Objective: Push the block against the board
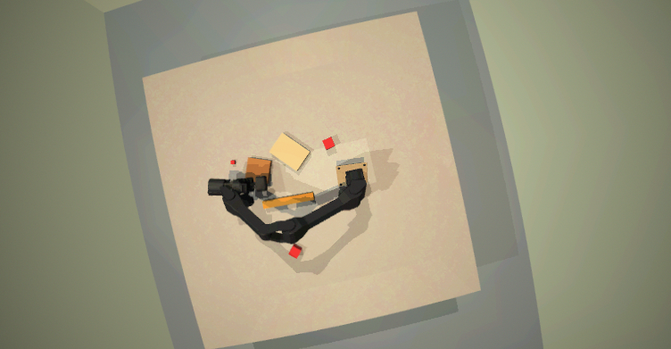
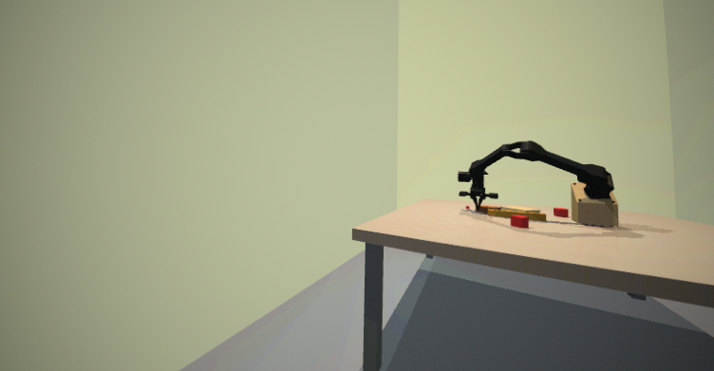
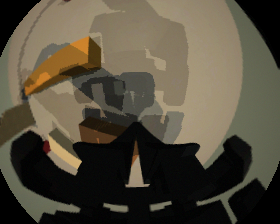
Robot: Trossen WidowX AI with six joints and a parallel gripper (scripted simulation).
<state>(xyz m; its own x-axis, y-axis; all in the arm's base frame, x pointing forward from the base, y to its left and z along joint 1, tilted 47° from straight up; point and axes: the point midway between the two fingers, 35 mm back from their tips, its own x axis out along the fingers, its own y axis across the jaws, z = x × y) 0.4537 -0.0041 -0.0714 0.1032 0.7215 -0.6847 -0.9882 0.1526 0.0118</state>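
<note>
Now: the square orange-brown block 50 mm to the right of my gripper tip and 50 mm behind it. Round my gripper tip: pale yellow box 200 mm behind, 100 mm to the right; then tiny red piece 110 mm to the right, 50 mm ahead; then narrow orange board 150 mm behind, 100 mm to the left, 10 mm above.
</note>
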